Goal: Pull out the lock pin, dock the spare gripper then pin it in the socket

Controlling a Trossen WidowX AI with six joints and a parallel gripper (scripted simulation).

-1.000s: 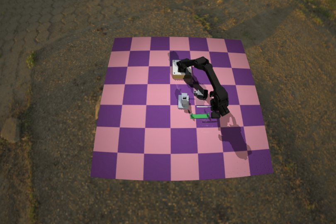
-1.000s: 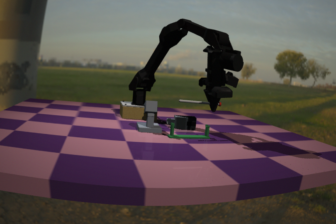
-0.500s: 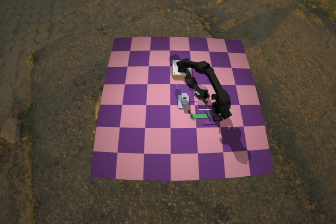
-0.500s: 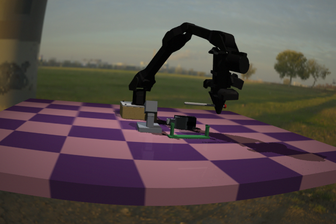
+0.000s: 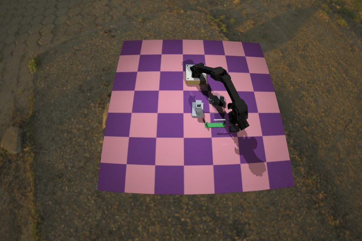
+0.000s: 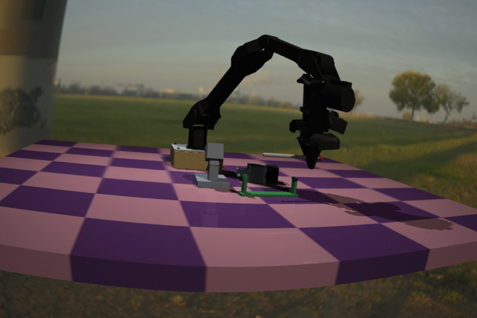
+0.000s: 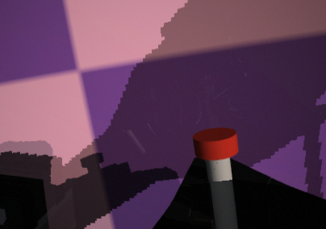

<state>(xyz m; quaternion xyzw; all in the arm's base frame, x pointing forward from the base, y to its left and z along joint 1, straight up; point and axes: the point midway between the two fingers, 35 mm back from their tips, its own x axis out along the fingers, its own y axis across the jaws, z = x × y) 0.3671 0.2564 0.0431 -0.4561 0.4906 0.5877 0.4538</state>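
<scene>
Now: gripper tip 100 mm to the left of the green rack, 40 mm above it and 20 mm short of it. From my gripper tip the other things lie so: spare gripper: 170 mm behind, 100 mm to the right, 40 mm below; grey mount: 230 mm to the right, 80 mm behind, 20 mm below.
</scene>
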